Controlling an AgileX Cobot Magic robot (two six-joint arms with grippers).
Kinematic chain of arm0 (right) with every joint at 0, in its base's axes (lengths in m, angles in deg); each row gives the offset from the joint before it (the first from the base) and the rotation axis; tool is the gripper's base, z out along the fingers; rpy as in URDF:
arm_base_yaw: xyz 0 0 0.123 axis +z
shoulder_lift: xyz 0 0 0 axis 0.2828 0.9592 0
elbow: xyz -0.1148 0.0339 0.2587 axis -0.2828 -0.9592 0
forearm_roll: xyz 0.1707 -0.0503 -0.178 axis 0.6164 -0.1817 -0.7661
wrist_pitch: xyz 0 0 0 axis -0.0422 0.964 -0.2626
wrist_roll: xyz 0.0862 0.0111 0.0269 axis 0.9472 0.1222 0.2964
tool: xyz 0 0 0 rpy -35.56 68.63 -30.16
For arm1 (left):
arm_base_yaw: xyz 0 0 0.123 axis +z
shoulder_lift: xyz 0 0 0 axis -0.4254 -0.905 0
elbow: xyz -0.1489 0.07 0.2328 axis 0.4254 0.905 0
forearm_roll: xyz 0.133 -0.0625 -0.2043 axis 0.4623 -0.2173 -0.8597
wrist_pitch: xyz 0 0 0 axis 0.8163 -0.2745 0.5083
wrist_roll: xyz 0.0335 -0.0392 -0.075 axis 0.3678 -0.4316 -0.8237
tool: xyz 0 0 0 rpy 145.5 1.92 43.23
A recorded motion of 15 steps. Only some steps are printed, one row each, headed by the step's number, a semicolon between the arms.
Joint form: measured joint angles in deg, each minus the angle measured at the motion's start. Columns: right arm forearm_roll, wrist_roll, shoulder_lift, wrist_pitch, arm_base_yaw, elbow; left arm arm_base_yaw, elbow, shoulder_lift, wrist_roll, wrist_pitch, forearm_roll.
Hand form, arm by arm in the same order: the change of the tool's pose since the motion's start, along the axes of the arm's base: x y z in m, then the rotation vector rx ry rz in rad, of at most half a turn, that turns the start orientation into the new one. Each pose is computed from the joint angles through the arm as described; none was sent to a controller.
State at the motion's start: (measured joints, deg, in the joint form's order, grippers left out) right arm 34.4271 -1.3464 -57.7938 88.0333 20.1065 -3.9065; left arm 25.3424 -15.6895 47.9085 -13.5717 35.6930 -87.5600
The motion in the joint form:
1: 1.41 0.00 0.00 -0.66 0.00 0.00; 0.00 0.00 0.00 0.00 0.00 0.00
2: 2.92 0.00 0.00 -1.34 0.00 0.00; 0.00 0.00 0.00 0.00 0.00 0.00
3: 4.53 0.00 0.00 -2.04 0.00 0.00; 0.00 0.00 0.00 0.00 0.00 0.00
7: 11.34 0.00 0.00 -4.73 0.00 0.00; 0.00 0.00 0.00 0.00 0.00 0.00
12: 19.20 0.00 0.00 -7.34 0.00 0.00; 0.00 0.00 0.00 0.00 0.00 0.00
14: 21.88 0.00 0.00 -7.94 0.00 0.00; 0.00 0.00 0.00 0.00 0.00 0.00
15: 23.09 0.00 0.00 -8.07 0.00 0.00; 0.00 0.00 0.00 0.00 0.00 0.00
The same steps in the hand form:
1: 0.0002 0.0005 0.0011 0.0254 -0.0097 -0.0005; 0.0000 0.0000 0.0000 0.0000 0.0000 0.0000
2: 0.0004 0.0009 0.0023 0.0525 -0.0196 -0.0013; 0.0000 0.0000 0.0000 0.0000 0.0000 0.0000
3: 0.0006 0.0014 0.0035 0.0815 -0.0296 -0.0024; 0.0000 0.0000 0.0000 0.0000 0.0000 0.0000
7: 0.0012 0.0026 0.0083 0.2036 -0.0666 -0.0093; 0.0000 0.0000 0.0000 0.0000 0.0000 0.0000
12: 0.0017 0.0032 0.0131 0.3439 -0.0991 -0.0211; 0.0000 0.0000 0.0000 0.0000 0.0000 0.0000
14: 0.0018 0.0033 0.0143 0.3914 -0.1050 -0.0246; 0.0000 0.0000 0.0000 0.0000 0.0000 0.0000
15: 0.0018 0.0035 0.0147 0.4126 -0.1053 -0.0255; 0.0000 0.0000 0.0000 0.0000 0.0000 0.0000

